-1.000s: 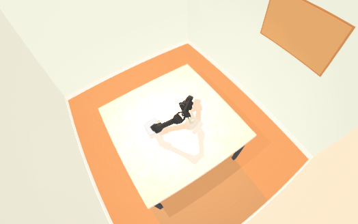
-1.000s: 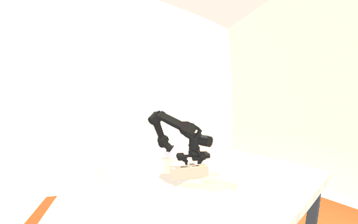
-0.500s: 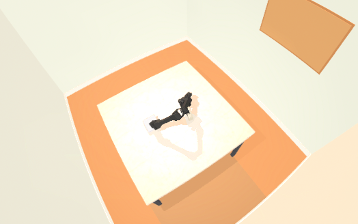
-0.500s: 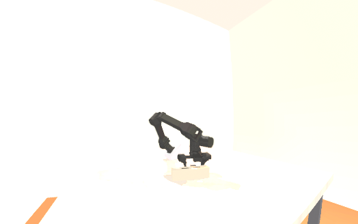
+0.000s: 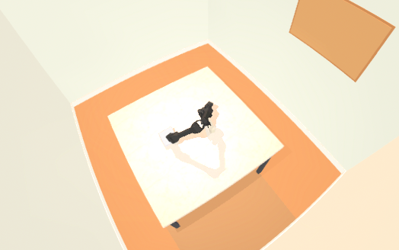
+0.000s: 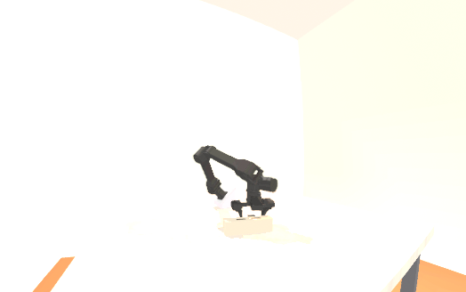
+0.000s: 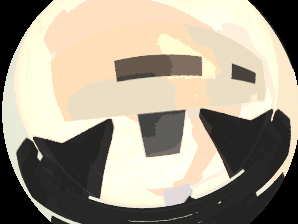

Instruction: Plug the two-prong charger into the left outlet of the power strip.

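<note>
The two-prong charger is 20 mm ahead of my gripper tip, 10 mm to the right of it and 10 mm above it.
</note>
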